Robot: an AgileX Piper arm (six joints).
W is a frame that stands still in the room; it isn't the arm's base.
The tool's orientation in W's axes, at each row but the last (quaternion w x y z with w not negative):
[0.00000, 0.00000, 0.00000, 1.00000]
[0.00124, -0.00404, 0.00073, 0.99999]
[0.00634, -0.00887, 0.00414, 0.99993]
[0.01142, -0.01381, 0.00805, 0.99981]
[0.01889, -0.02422, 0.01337, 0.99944]
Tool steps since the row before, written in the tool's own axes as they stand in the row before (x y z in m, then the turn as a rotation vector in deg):
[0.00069, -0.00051, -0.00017, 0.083, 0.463, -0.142]
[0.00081, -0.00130, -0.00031, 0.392, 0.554, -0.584]
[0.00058, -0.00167, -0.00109, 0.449, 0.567, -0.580]
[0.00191, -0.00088, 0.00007, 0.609, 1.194, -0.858]
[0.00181, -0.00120, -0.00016, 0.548, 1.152, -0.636]
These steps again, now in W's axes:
[-0.00069, 0.00051, -0.00017, -0.083, -0.463, -0.142]
[-0.00080, 0.00130, -0.00032, -0.389, -0.554, -0.586]
[-0.00054, 0.00167, -0.00111, -0.446, -0.566, -0.583]
[-0.00189, 0.00092, 0.00000, -0.613, -1.194, -0.856]
[-0.00175, 0.00126, -0.00028, -0.561, -1.148, -0.632]

